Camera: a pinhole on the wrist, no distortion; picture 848 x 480 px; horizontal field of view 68.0 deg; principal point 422.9 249.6 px. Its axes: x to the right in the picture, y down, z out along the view. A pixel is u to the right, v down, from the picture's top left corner.
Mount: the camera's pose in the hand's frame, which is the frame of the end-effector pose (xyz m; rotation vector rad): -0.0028 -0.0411 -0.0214 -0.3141 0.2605 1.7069
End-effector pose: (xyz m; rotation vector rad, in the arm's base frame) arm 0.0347 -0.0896 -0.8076 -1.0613 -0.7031 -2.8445
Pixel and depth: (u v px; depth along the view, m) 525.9 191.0 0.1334
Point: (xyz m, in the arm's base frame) 0.0999 -0.0741 -0.7338
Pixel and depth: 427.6 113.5 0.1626
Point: 0.1021 -0.0515 -0.6979
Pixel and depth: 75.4 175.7 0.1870
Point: 0.1223 0.0547 -0.6943
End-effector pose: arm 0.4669 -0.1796 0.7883 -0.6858 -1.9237 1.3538
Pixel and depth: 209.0 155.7 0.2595
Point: 0.2495 -0.3129 0.7629
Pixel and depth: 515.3 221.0 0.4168
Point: 0.2153 -0.3453 0.5500
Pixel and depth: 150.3 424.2 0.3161
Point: 0.2707 -0.4584 0.7623
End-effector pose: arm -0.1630 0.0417 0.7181 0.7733 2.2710 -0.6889
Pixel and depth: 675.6 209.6 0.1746
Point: -0.0510 0.0220 0.6263
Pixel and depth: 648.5 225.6 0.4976
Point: 0.2138 -0.0086 0.4140
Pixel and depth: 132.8 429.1 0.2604
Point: -0.0619 -0.2031 0.6149
